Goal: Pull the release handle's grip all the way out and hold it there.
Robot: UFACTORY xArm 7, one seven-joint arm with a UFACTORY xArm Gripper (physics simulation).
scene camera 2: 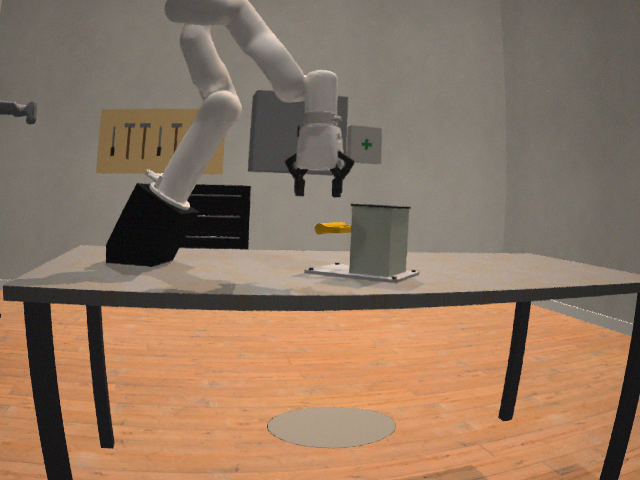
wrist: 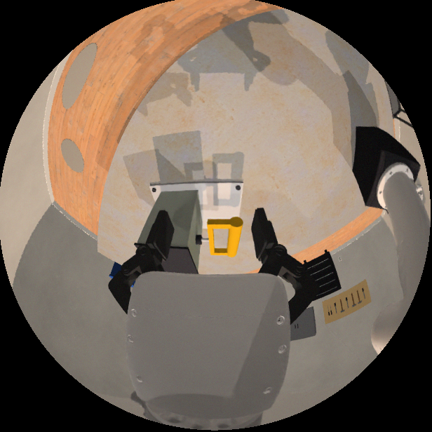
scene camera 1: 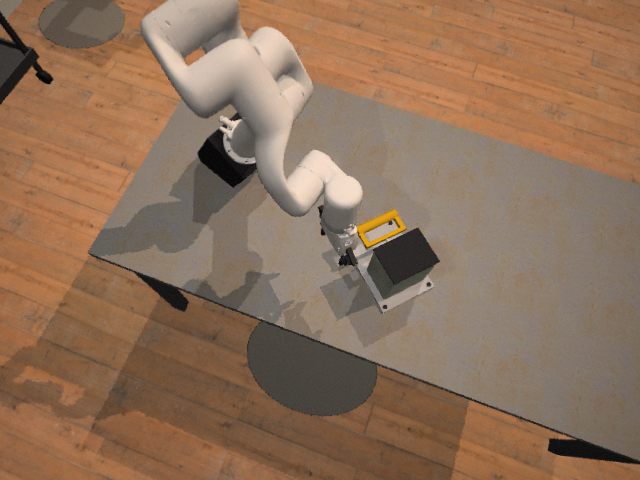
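Note:
The release handle's yellow grip is a rectangular loop with a thicker outer bar. It sticks out level from the side of a grey-green box with a dark top. A short stretch of thin rod shows between box and grip in the wrist view. My gripper is open and empty, pointing down. Its fingertips are above the height of the grip and the box top. In the wrist view the grip shows between the fingers, nearer the right one; the left finger overlaps the box.
The box stands on a white baseplate with dark corner bolts, on a grey table. The arm's black base block stands on the table. A tool board and a grey cabinet are on the wall.

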